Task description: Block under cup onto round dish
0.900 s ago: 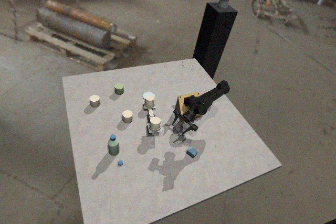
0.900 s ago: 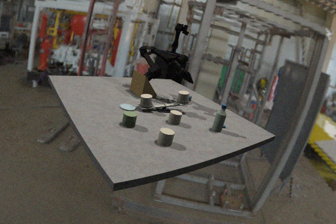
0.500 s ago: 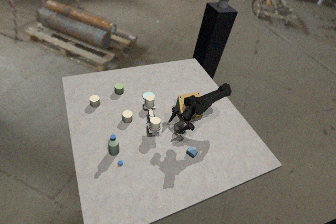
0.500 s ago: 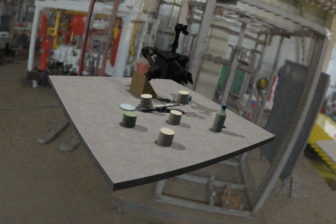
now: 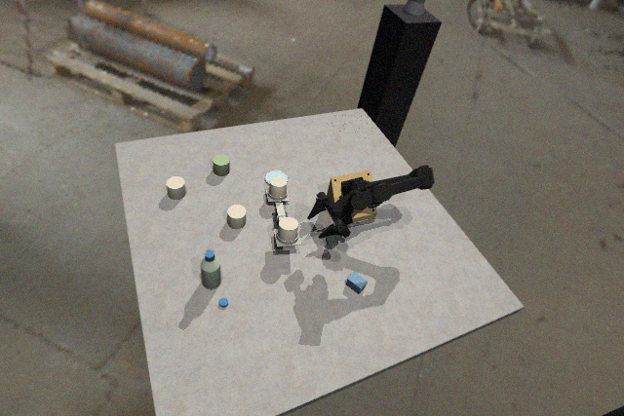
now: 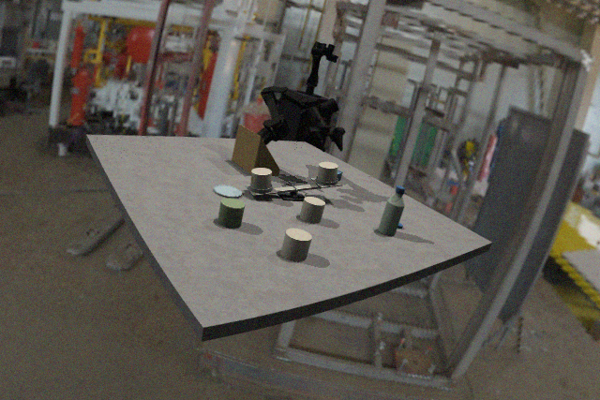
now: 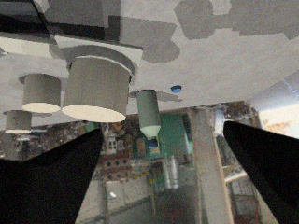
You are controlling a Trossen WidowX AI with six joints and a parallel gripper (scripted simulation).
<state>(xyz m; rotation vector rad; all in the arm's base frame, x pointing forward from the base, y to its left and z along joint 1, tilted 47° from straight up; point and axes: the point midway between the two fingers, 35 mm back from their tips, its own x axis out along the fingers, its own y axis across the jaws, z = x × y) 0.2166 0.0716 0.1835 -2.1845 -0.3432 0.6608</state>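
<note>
Now: gripper tip 310 mm to the left of the green block, 130 mm above it and 10 mm short of it. Round my gripper tip: green bottle: 360 mm ahead, 60 mm below; then small balance: 180 mm to the right, 130 mm below, 40 mm ahead; then blue block: 170 mm to the left, 150 mm below, 120 mm behind.
</note>
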